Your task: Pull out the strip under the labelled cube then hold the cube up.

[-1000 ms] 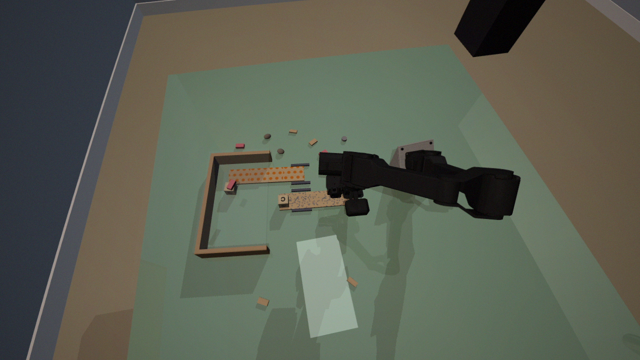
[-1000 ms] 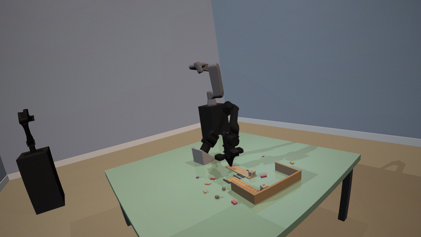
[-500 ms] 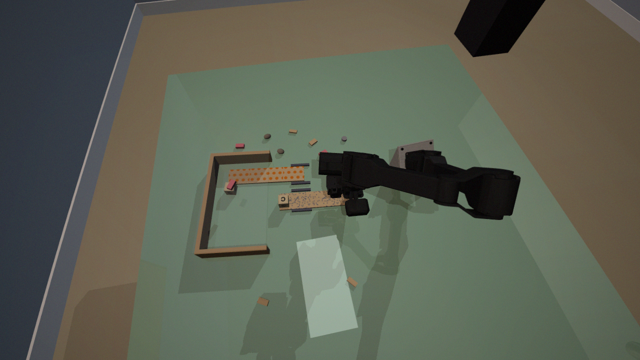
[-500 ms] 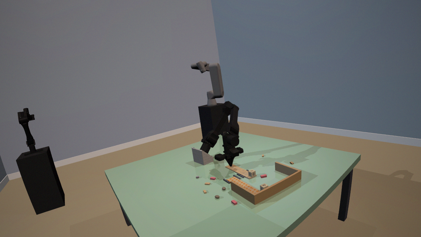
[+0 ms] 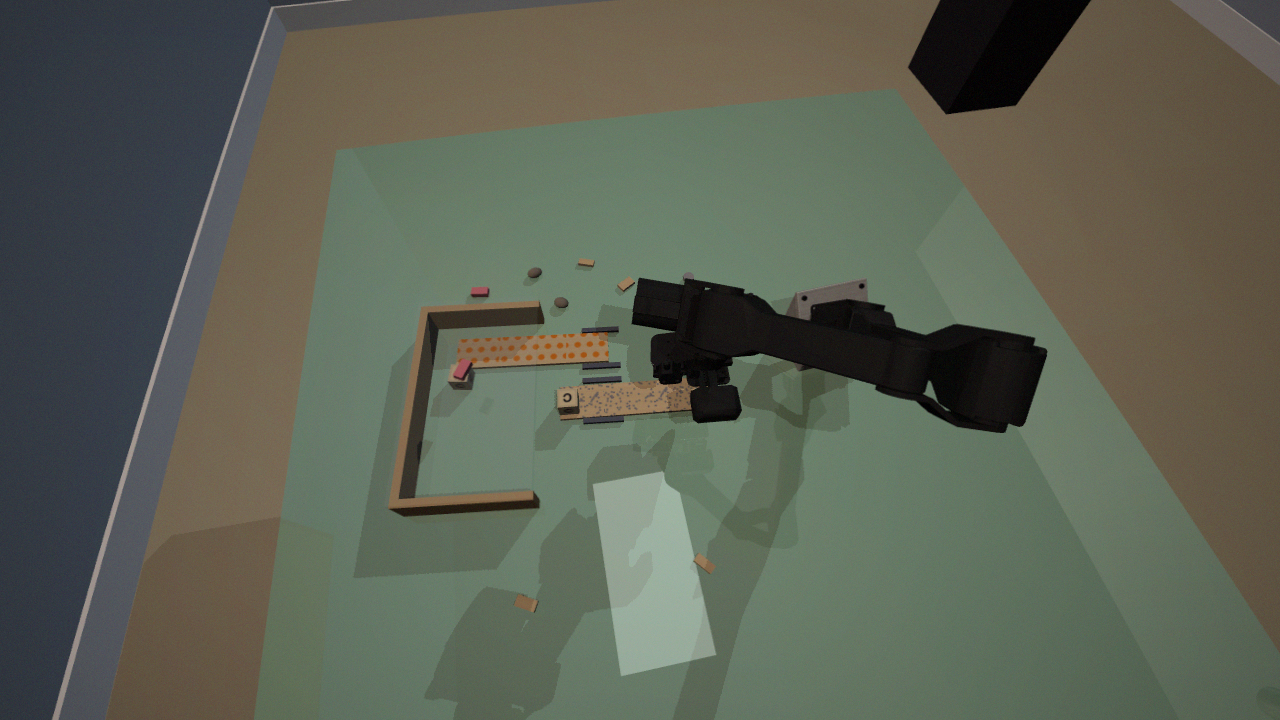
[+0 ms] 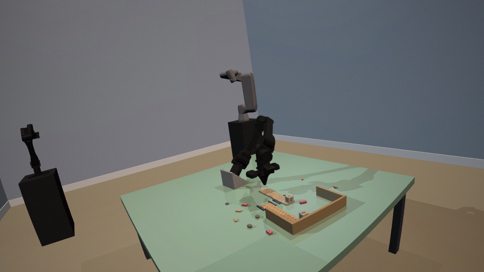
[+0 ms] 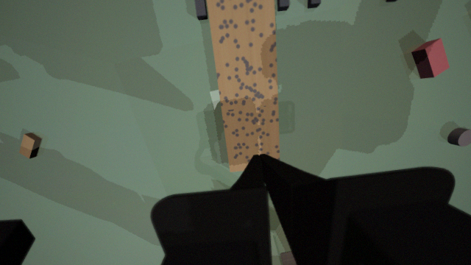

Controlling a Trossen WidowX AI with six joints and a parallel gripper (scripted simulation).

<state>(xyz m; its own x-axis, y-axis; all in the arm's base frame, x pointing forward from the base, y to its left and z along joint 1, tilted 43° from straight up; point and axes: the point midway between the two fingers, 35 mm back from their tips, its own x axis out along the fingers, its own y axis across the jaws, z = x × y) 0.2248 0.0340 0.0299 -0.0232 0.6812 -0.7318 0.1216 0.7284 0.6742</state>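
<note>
The speckled strip lies 90 mm ahead of my gripper tip, 40 mm below it and 10 mm to the right of it.
</note>
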